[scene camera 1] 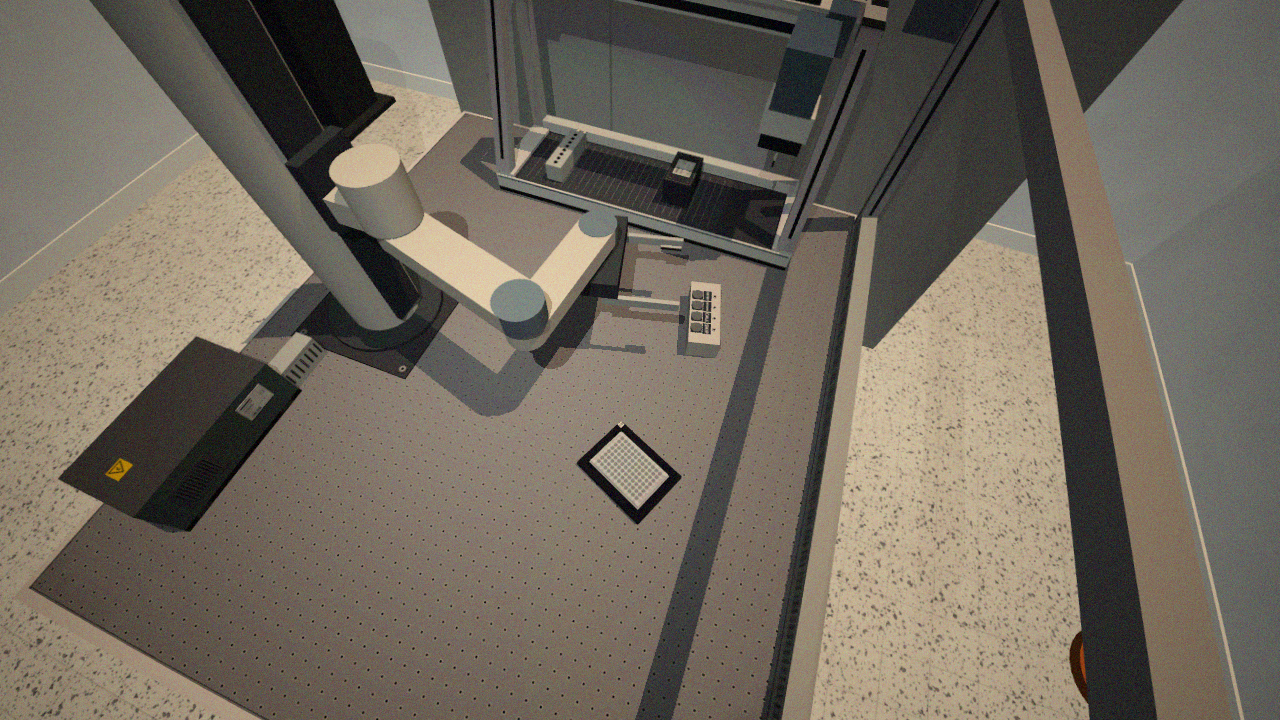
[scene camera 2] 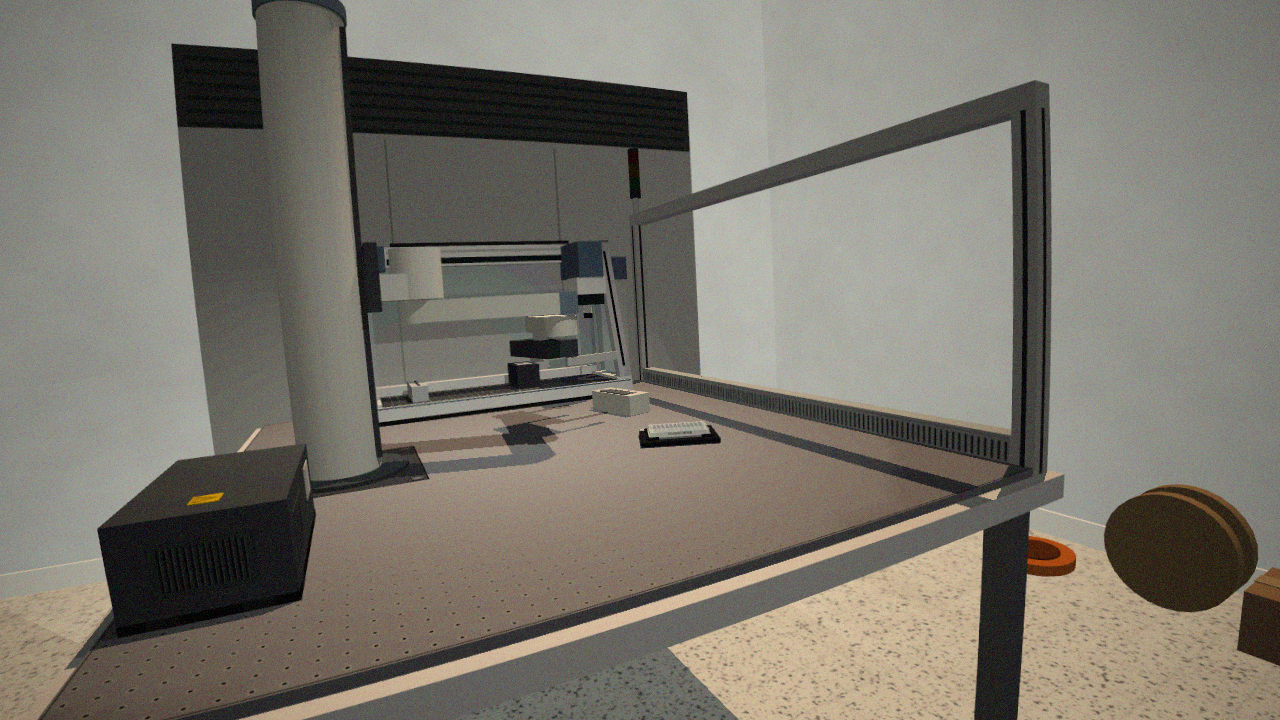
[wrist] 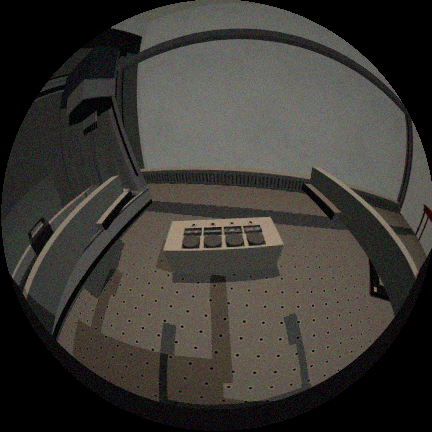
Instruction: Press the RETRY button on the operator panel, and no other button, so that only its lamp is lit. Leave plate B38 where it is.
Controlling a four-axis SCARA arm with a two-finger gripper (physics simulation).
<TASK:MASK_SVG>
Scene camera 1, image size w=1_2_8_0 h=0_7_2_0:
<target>my gripper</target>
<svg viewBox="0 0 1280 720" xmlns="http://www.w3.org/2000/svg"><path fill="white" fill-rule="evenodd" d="M614 215L617 219L617 244L580 295L600 297L602 304L678 312L679 301L620 296L618 292L626 243L661 246L660 249L681 251L684 238L628 233L628 217Z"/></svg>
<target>plate B38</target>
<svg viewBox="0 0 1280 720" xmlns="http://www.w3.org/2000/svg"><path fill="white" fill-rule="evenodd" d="M621 431L589 462L638 510L665 482L669 475Z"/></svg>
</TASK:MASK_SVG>
